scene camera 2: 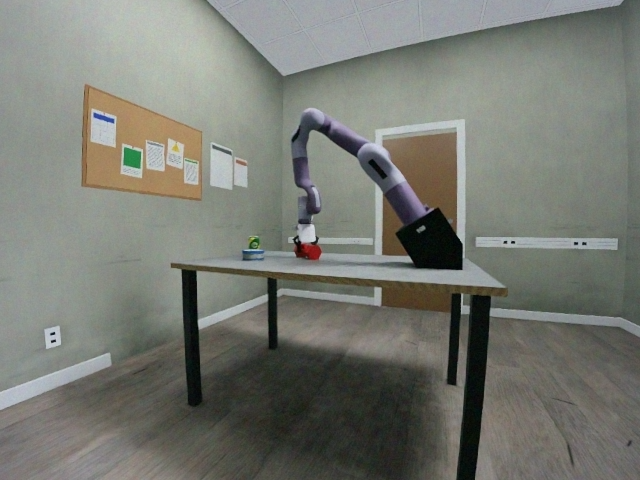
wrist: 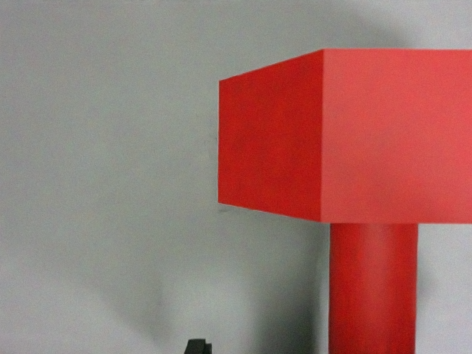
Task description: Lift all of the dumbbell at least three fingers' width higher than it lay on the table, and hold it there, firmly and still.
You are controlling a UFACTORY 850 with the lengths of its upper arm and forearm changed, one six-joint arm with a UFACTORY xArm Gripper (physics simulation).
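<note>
The red dumbbell [scene camera 2: 311,252] [wrist: 395,135] lies on the table [scene camera 2: 361,261]. In the wrist view one hexagonal head fills the upper right and its handle [wrist: 372,290] runs down to the bottom edge; the other head is out of that view. My gripper [scene camera 2: 306,242] points straight down over the dumbbell in the scene view, its black fingers spread wide and open. In the wrist view one dark fingertip shows at the bottom edge, left of the handle and apart from it. The other fingertip does not show there.
A blue and white round tin [scene camera 2: 253,254] stands on the table left of the dumbbell. A green and yellow can [scene camera 2: 253,241] stands behind the tin. The black arm base [scene camera 2: 434,242] is at the table's right side.
</note>
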